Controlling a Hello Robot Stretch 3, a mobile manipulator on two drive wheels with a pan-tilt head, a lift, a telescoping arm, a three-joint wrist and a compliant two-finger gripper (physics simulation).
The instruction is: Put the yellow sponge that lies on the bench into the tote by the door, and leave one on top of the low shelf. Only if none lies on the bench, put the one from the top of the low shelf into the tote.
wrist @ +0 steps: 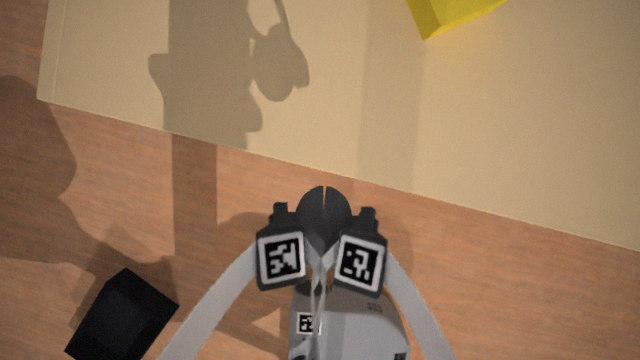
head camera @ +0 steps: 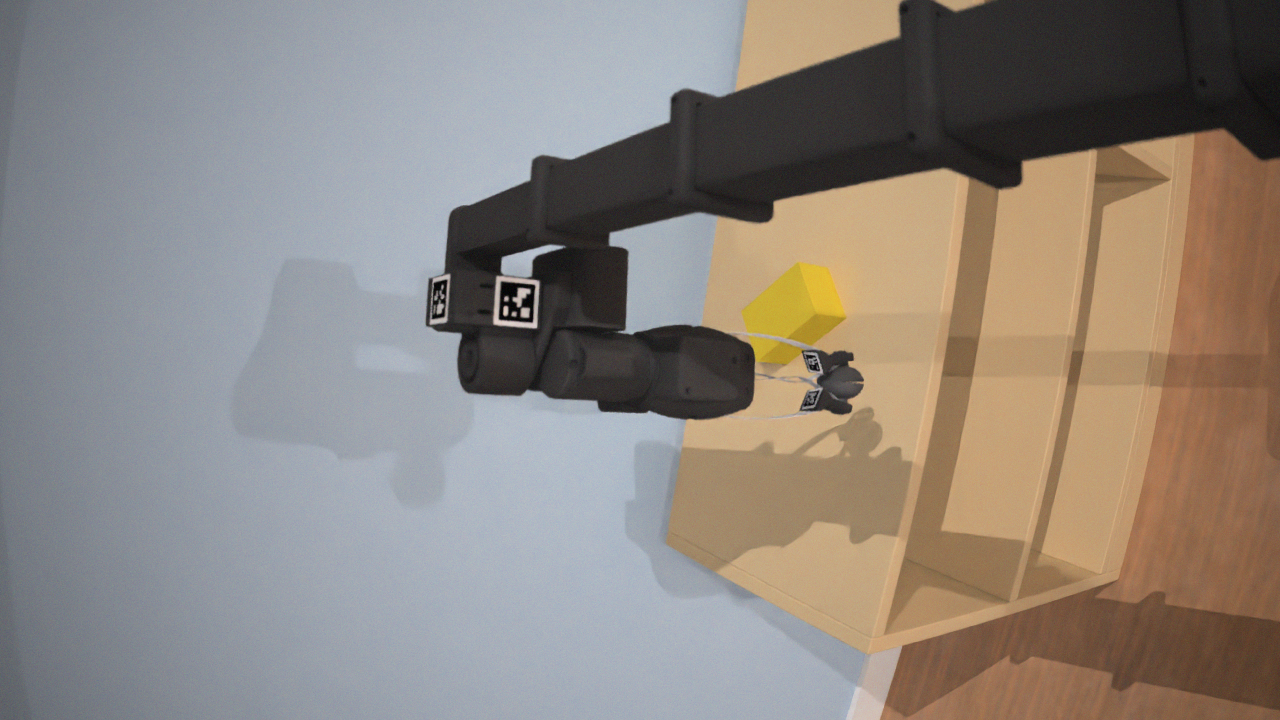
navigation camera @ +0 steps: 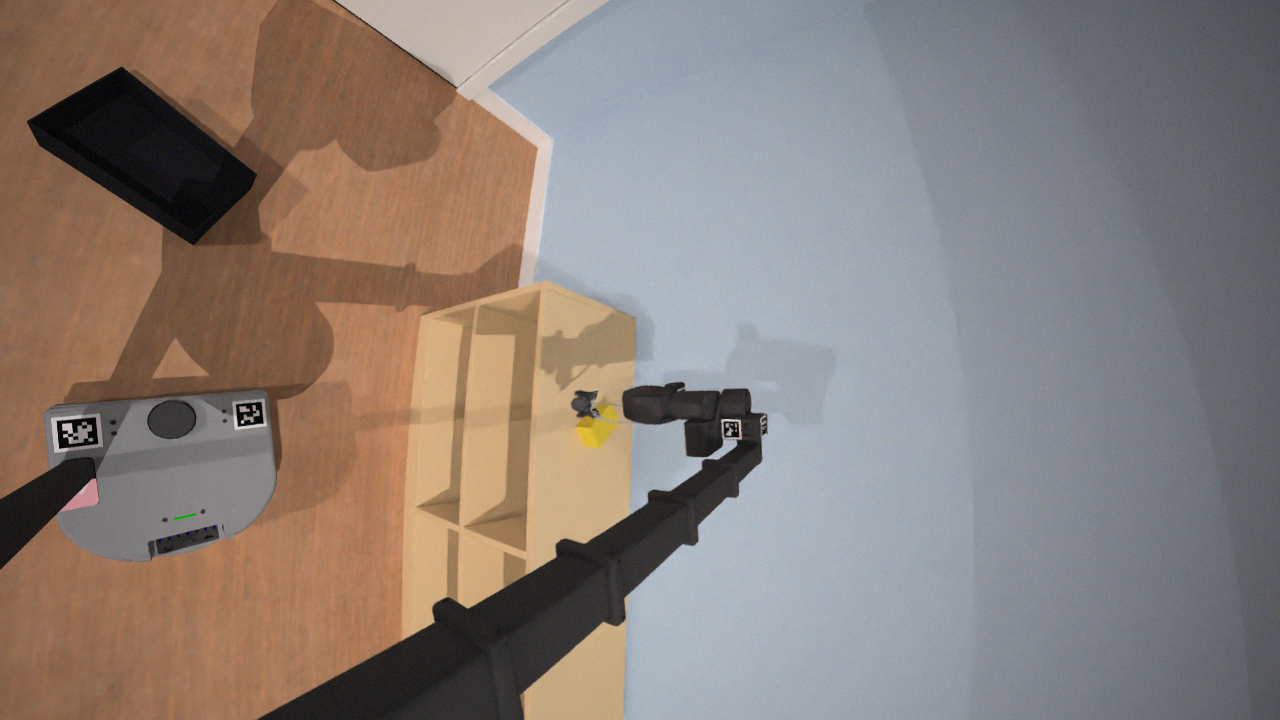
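Where they show: gripper, between the fingertips: [wrist: 324, 214] [head camera: 855, 383] [navigation camera: 573, 403]; robot's base, origin of its link: [wrist: 309, 330] [navigation camera: 173, 417].
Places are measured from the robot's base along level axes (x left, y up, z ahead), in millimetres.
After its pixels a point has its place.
A yellow sponge [head camera: 792, 308] {x -727, y 656, z -99 mm} [navigation camera: 593, 431] {x -704, y 656, z -104 mm} [wrist: 450, 12] {x -702, y 656, z -98 mm} lies on top of the low shelf [head camera: 787, 555] {x -763, y 611, z 163 mm} [navigation camera: 572, 501] {x -659, y 611, z -267 mm} [wrist: 500, 125] {x -629, y 611, z -166 mm}. My gripper [head camera: 841, 382] {x -574, y 722, z -21 mm} [navigation camera: 584, 403] {x -574, y 722, z -21 mm} [wrist: 324, 214] {x -574, y 722, z -21 mm} is shut, with its fingertips together and nothing between them. It hangs above the shelf top. In the head view its near finger strap crosses a corner of the sponge; in the wrist view the fingertips are well apart from the sponge. The black tote [navigation camera: 223, 201] {x -101, y 4, z 517 mm} [wrist: 145, 292] {x -103, y 40, z 483 mm} stands on the floor and looks empty. The bench does not show in these views.
My base [navigation camera: 179, 474] {x -1, y 160, z -104 mm} [wrist: 350, 325] {x -134, y 160, z -102 mm} stands on the wooden floor in front of the shelf. My extended arm [head camera: 805, 134] {x -271, y 1078, z -94 mm} [navigation camera: 537, 617] {x -144, y 1080, z -83 mm} reaches over the shelf towards the blue wall [head camera: 358, 582] {x -1037, y 1005, z 228 mm} [navigation camera: 850, 537] {x -915, y 1192, z -375 mm}. A white panel, seemingly the door [navigation camera: 429, 31] {x -569, y 147, z 1193 mm}, stands beyond the tote.
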